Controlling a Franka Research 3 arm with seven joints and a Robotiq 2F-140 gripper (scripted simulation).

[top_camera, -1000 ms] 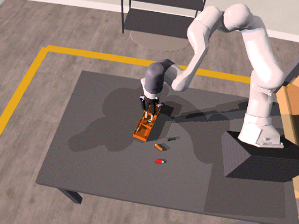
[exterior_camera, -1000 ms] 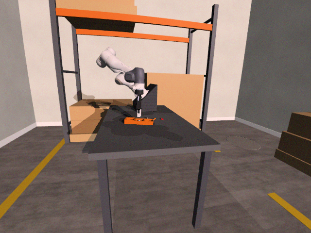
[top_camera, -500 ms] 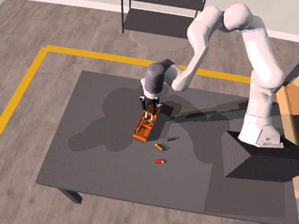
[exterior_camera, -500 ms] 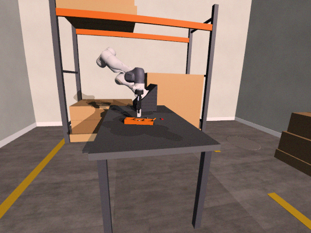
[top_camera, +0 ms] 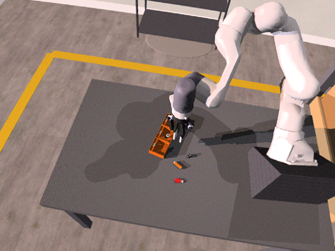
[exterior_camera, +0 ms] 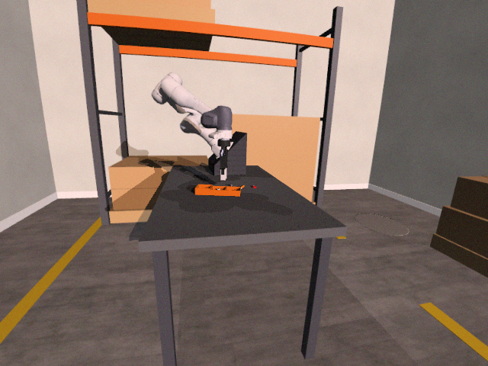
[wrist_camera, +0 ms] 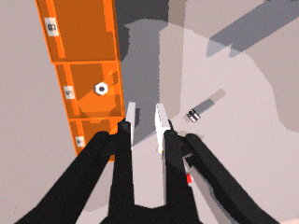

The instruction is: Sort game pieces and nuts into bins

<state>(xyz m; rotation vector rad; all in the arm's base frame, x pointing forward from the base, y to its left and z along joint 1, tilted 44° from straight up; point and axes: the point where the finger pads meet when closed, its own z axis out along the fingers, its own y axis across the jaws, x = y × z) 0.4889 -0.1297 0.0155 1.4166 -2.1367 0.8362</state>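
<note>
My gripper is now 90 mm above the black die, 70 mm past it and 60 mm to the right of it. Round my hand: orange bin tray (80 mm below, 60 mm ahead, 40 mm to the right); then grey nut (80 mm below, 50 mm ahead, 40 mm to the right); then dark nut (90 mm below, 60 mm ahead, 40 mm to the right).
</note>
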